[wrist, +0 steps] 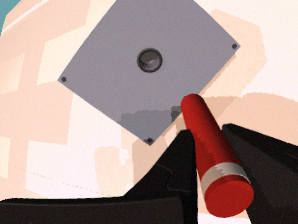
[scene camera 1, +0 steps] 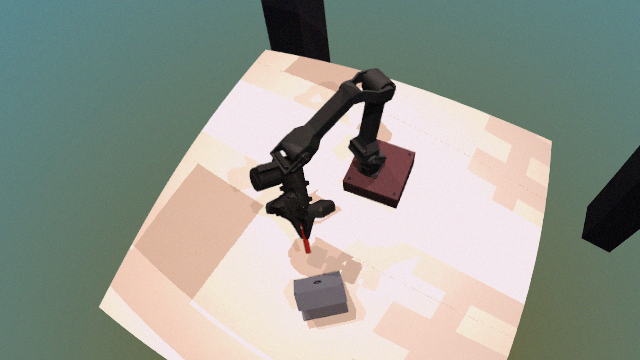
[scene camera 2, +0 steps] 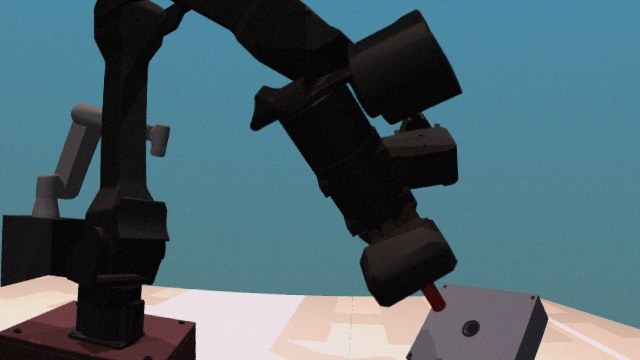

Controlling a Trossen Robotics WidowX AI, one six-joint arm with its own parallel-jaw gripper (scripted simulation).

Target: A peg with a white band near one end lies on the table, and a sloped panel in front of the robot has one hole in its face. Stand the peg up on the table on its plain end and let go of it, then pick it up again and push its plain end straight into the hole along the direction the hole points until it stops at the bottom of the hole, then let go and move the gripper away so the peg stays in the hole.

Labels:
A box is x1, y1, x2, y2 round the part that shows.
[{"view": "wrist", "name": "my gripper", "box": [0, 124, 297, 223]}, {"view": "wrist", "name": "red peg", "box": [180, 93, 253, 217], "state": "held by my gripper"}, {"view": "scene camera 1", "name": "my gripper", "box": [265, 178, 335, 239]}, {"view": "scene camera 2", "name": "my gripper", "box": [310, 112, 457, 307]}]

